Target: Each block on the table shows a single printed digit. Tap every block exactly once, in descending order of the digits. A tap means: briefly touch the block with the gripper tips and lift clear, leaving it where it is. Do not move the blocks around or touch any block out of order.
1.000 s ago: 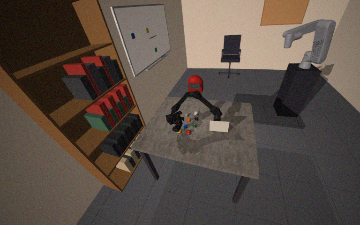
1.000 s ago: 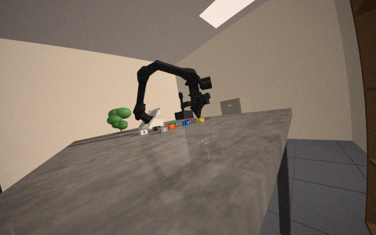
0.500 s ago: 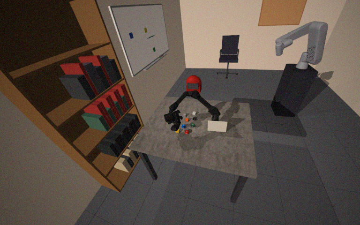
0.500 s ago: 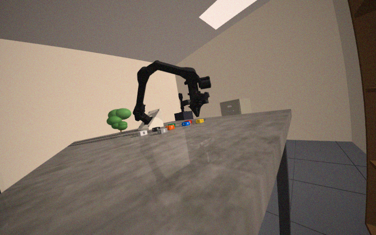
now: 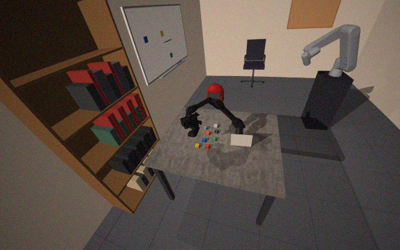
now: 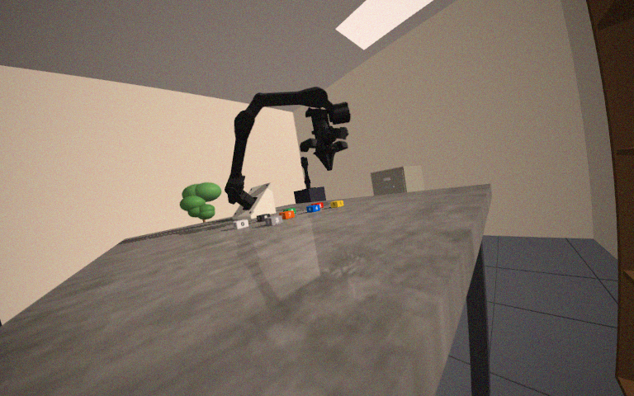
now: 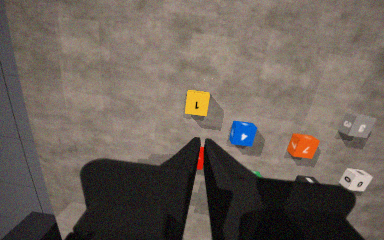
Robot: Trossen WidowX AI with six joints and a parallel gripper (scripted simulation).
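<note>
The white block marked 0 lies 110 mm behind my gripper tip, 290 mm to the right of it and 120 mm below it. The rest, counted from my gripper tip: red block (90 mm behind, 120 mm below); blue block (40 mm behind, 70 mm to the right, 120 mm below); yellow block (120 mm below).
</note>
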